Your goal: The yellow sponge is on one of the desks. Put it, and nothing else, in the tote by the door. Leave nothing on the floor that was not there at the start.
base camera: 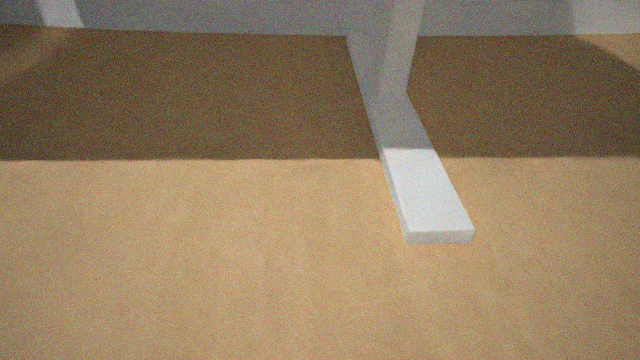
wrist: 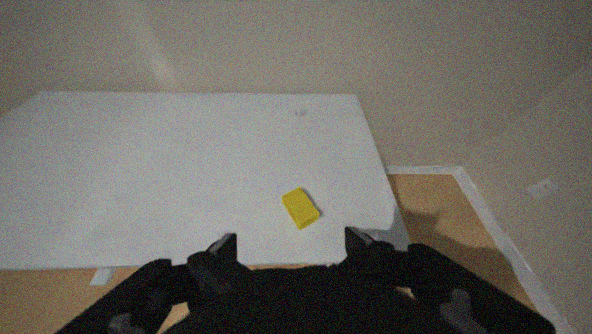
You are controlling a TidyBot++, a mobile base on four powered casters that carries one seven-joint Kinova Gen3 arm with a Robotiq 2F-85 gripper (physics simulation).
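Frame: origin at the arm's base, x ahead, y left, z up, level; millimetres.
Seen in the pictures: gripper, fingertip midpoint: (wrist: 291, 242).
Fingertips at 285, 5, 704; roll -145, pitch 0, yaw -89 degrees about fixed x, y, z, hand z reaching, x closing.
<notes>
Offsets run from my fingertips to a thing's top centre, as dx, dy, dz. "spot": to the spot under its first point. Level surfaces: height alone.
The yellow sponge @[+191, -30, -335] (wrist: 300, 208) lies flat on the white desk @[dz -380] (wrist: 165, 170), in the right part of its top, turned at an angle. In the wrist view it shows a little beyond my fingertips and between their lines. My gripper (wrist: 291, 242) is open, with nothing between the fingers, above the near edge of the desk. The height of the fingers over the desk is hard to tell. The tote and the door do not show in these views.
A white desk foot @[spot: +146, -194, -1075] (base camera: 427, 190) and its leg @[spot: +385, -201, -979] (base camera: 400, 50) stand right of centre in the base camera view. Walls (wrist: 300, 45) meet behind and right of the desk, with a white baseboard (wrist: 490, 220) and an outlet plate @[+401, -1329, -643] (wrist: 542, 188). A small faint object @[+663, -61, -356] (wrist: 300, 112) shows near the desk's back edge.
</notes>
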